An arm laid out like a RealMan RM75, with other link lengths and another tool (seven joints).
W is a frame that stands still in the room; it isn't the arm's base.
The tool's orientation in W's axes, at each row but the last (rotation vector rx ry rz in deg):
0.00 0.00 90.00
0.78 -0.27 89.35
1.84 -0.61 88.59
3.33 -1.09 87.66
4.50 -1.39 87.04
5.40 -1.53 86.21
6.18 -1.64 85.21
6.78 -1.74 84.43
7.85 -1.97 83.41
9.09 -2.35 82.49
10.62 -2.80 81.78
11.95 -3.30 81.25
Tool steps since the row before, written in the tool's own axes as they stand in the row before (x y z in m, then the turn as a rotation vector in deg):
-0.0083 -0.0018 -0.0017 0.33 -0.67 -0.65
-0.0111 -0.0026 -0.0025 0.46 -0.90 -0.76
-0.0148 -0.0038 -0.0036 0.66 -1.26 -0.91
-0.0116 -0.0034 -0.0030 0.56 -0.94 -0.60
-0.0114 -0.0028 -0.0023 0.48 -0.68 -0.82
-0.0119 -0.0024 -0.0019 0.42 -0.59 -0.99
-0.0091 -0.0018 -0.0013 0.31 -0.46 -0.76
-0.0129 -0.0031 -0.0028 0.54 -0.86 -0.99
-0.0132 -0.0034 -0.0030 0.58 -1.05 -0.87
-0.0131 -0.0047 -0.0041 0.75 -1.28 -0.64
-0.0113 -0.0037 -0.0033 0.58 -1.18 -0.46
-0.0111 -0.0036 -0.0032 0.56 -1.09 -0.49
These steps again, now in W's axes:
0.0018 -0.0083 -0.0017 0.67 0.33 -0.65
0.0025 -0.0111 -0.0026 0.90 0.46 -0.76
0.0034 -0.0148 -0.0041 1.26 0.65 -0.91
0.0028 -0.0116 -0.0037 0.95 0.55 -0.60
0.0021 -0.0113 -0.0031 0.68 0.50 -0.81
0.0015 -0.0118 -0.0029 0.58 0.46 -0.98
0.0010 -0.0091 -0.0022 0.45 0.34 -0.75
0.0017 -0.0128 -0.0042 0.86 0.55 -0.99
0.0017 -0.0131 -0.0046 1.06 0.56 -0.88
0.0026 -0.0129 -0.0061 1.32 0.67 -0.65
0.0018 -0.0110 -0.0052 1.21 0.48 -0.49
0.0016 -0.0107 -0.0054 1.12 0.48 -0.51

